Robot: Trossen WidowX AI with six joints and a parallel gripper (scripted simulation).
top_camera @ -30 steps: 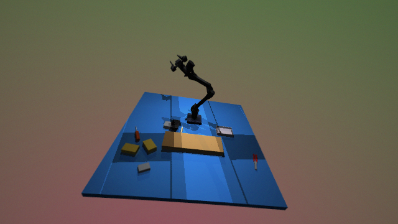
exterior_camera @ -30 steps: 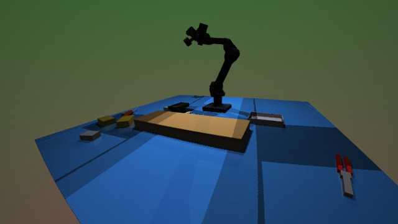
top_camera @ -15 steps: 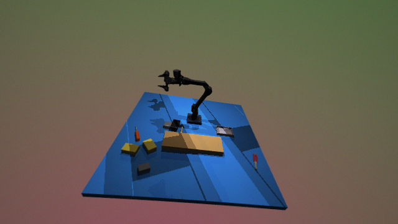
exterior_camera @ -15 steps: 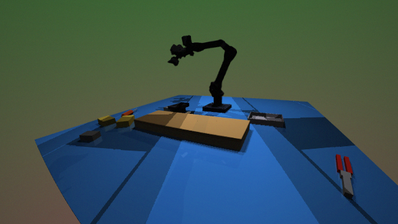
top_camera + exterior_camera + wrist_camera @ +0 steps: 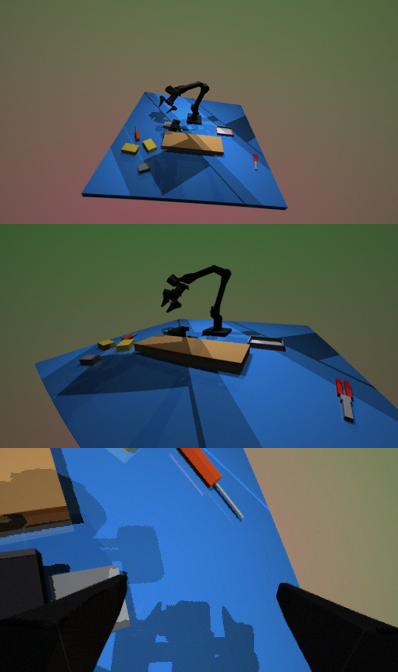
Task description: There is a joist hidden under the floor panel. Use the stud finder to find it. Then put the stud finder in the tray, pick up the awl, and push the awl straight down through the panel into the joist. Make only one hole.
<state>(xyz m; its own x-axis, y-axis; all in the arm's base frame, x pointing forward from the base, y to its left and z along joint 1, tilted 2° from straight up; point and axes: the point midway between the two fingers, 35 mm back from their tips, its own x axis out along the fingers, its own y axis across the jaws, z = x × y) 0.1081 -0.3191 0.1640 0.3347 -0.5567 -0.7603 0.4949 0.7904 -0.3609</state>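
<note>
Now: gripper tip 160 mm above the stud finder, 130 mm to the right of it and 30 mm short of it. The rest, counted from my gripper tip: grey block: 160 mm below, 60 mm to the left, 30 mm ahead; then grey tray: 630 mm to the left, 160 mm below, 80 mm ahead.
</note>
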